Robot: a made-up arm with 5 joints. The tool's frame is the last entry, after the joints.
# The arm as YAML. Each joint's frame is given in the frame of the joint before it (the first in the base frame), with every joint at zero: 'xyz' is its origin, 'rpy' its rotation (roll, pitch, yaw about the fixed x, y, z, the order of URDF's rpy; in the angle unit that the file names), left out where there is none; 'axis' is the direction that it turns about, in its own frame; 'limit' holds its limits. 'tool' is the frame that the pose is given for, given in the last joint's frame.
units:
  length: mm
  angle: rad
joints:
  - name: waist
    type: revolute
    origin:
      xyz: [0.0, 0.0, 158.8]
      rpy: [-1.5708, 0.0, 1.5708]
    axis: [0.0, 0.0, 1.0]
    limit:
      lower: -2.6
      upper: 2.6
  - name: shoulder
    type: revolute
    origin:
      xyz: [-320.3, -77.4, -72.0]
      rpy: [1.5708, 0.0, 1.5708]
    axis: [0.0, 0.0, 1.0]
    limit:
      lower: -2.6
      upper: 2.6
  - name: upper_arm
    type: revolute
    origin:
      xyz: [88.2, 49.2, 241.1]
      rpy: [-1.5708, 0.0, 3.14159]
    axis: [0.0, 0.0, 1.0]
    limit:
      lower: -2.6
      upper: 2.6
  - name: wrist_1
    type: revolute
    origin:
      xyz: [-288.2, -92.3, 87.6]
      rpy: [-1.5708, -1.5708, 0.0]
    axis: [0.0, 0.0, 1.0]
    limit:
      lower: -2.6
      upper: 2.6
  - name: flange
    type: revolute
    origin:
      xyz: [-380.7, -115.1, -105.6]
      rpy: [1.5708, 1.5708, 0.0]
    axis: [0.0, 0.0, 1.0]
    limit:
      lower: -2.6
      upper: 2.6
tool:
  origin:
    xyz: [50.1, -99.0, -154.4]
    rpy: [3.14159, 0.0, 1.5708]
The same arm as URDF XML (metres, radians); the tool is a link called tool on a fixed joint. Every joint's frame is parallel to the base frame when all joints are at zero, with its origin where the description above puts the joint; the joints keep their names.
<robot name="arm">
  <link name="base"/>
  <link name="link1"/>
  <link name="link2"/>
  <link name="link3"/>
  <link name="link4"/>
  <link name="link5"/>
  <link name="tool"/>
  <joint name="waist" type="revolute">
    <parent link="base"/>
    <child link="link1"/>
    <origin xyz="0.0000 0.0000 0.1588" rpy="0.0000 0.0000 0.0000"/>
    <axis xyz="-1 0 0"/>
    <limit lower="-2.6000" upper="2.6000"/>
  </joint>
  <joint name="shoulder" type="revolute">
    <parent link="link1"/>
    <child link="link2"/>
    <origin xyz="0.0720 -0.3203 0.0774" rpy="0.0000 0.0000 0.0000"/>
    <axis xyz="0 1 0"/>
    <limit lower="-2.6000" upper="2.6000"/>
  </joint>
  <joint name="upper_arm" type="revolute">
    <parent link="link2"/>
    <child link="link3"/>
    <origin xyz="-0.0492 0.2411 -0.0882" rpy="0.0000 0.0000 0.0000"/>
    <axis xyz="1 0 0"/>
    <limit lower="-2.6000" upper="2.6000"/>
  </joint>
  <joint name="wrist_1" type="revolute">
    <parent link="link3"/>
    <child link="link4"/>
    <origin xyz="0.0876 0.0923 -0.2882" rpy="0.0000 0.0000 0.0000"/>
    <axis xyz="0 -1 0"/>
    <limit lower="-2.6000" upper="2.6000"/>
  </joint>
  <joint name="flange" type="revolute">
    <parent link="link4"/>
    <child link="link5"/>
    <origin xyz="-0.3807 0.1056 -0.1151" rpy="0.0000 0.0000 0.0000"/>
    <axis xyz="0 0 -1"/>
    <limit lower="-2.6000" upper="2.6000"/>
  </joint>
  <joint name="tool_joint" type="fixed">
    <parent link="link5"/>
    <child link="tool"/>
    <origin xyz="-0.0990 0.0501 0.1544" rpy="0.0000 0.0000 0.0000"/>
  </joint>
</robot>

